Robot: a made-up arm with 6 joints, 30 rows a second.
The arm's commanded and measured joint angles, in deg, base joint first. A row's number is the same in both.
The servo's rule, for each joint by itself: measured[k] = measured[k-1] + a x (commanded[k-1-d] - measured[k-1]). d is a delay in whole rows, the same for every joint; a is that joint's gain. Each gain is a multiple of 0.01, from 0.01 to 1. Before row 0 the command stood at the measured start. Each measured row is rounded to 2 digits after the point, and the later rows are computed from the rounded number. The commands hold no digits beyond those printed.
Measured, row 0:
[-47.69, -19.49, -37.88, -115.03, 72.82, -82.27]
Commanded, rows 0 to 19:
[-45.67, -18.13, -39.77, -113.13, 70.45, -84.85]
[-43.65, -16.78, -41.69, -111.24, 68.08, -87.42]
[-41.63, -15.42, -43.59, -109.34, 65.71, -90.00]
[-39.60, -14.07, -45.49, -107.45, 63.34, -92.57]
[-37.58, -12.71, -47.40, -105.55, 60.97, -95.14]
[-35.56, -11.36, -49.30, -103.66, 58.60, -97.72]
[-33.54, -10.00, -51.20, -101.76, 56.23, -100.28]
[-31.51, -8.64, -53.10, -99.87, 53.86, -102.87]
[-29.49, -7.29, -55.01, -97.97, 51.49, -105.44]
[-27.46, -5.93, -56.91, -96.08, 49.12, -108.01]
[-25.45, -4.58, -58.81, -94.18, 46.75, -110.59]
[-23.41, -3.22, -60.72, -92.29, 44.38, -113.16]
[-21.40, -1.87, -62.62, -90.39, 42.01, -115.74]
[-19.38, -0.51, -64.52, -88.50, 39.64, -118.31]
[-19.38, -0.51, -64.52, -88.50, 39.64, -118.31]
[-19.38, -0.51, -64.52, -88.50, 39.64, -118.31]
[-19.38, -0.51, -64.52, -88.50, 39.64, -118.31]
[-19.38, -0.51, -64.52, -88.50, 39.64, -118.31]
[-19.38, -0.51, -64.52, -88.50, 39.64, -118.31]
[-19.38, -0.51, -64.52, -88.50, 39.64, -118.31]
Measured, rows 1 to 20:
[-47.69, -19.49, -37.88, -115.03, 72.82, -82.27]
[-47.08, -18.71, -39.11, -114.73, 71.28, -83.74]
[-46.05, -17.61, -40.79, -114.17, 69.20, -85.84]
[-44.72, -16.36, -42.61, -113.40, 66.93, -88.21]
[-43.18, -15.05, -44.48, -112.45, 64.60, -90.70]
[-41.50, -13.72, -46.38, -111.35, 62.24, -93.23]
[-39.72, -12.37, -48.28, -110.12, 59.87, -95.79]
[-37.87, -11.02, -50.18, -108.78, 57.50, -98.35]
[-35.96, -9.66, -52.08, -107.35, 55.13, -100.93]
[-34.02, -8.31, -53.98, -105.85, 52.76, -103.50]
[-32.05, -6.95, -55.88, -104.29, 50.39, -106.07]
[-30.07, -5.60, -57.78, -102.67, 48.02, -108.65]
[-28.07, -4.24, -59.69, -101.01, 45.65, -111.22]
[-26.07, -2.89, -61.59, -99.31, 43.28, -113.80]
[-24.06, -1.53, -63.49, -97.58, 40.91, -116.37]
[-22.66, -0.95, -64.16, -96.13, 40.08, -117.48]
[-21.68, -0.70, -64.39, -94.91, 39.79, -117.95]
[-20.99, -0.59, -64.47, -93.88, 39.69, -118.16]
[-20.51, -0.54, -64.50, -93.02, 39.66, -118.25]
[-20.17, -0.52, -64.51, -92.30, 39.65, -118.28]
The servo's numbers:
d 1
a 0.30 0.57 0.65 0.16 0.65 0.57

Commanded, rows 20 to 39:
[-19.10, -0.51, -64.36, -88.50, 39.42, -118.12]
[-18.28, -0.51, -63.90, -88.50, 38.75, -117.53]
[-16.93, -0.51, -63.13, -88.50, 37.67, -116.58]
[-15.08, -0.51, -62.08, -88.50, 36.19, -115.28]
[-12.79, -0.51, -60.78, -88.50, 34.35, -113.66]
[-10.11, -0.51, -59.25, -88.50, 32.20, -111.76]
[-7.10, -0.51, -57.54, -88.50, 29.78, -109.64]
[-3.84, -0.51, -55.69, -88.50, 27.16, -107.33]
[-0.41, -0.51, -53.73, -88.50, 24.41, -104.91]
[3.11, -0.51, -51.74, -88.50, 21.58, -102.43]
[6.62, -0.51, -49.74, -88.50, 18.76, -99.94]
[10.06, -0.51, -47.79, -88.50, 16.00, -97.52]
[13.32, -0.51, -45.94, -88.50, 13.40, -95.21]
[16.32, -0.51, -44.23, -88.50, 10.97, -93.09]
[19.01, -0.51, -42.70, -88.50, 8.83, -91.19]
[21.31, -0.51, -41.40, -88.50, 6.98, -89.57]
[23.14, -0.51, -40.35, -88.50, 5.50, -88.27]
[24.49, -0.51, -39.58, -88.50, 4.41, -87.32]
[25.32, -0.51, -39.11, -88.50, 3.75, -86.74]
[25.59, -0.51, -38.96, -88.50, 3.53, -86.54]
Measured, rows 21 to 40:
[-19.93, -0.51, -64.52, -91.69, 39.64, -118.30]
[-19.68, -0.51, -64.42, -91.18, 39.50, -118.20]
[-19.26, -0.51, -64.08, -90.75, 39.01, -117.82]
[-18.56, -0.51, -63.46, -90.39, 38.14, -117.11]
[-17.52, -0.51, -62.56, -90.09, 36.87, -116.07]
[-16.10, -0.51, -61.40, -89.84, 35.23, -114.70]
[-14.30, -0.51, -60.00, -89.63, 33.26, -113.02]
[-12.14, -0.51, -58.40, -89.45, 31.00, -111.09]
[-9.65, -0.51, -56.64, -89.30, 28.50, -108.95]
[-6.88, -0.51, -54.75, -89.17, 25.84, -106.65]
[-3.88, -0.51, -52.79, -89.06, 23.07, -104.24]
[-0.73, -0.51, -50.81, -88.97, 20.27, -101.79]
[2.51, -0.51, -48.85, -88.89, 17.49, -99.36]
[5.75, -0.51, -46.96, -88.83, 14.83, -96.99]
[8.92, -0.51, -45.19, -88.78, 12.32, -94.77]
[11.95, -0.51, -43.57, -88.74, 10.05, -92.73]
[14.76, -0.51, -42.16, -88.70, 8.05, -90.93]
[17.27, -0.51, -40.98, -88.67, 6.39, -89.41]
[19.44, -0.51, -40.07, -88.64, 5.10, -88.22]
[21.20, -0.51, -39.45, -88.62, 4.22, -87.38]

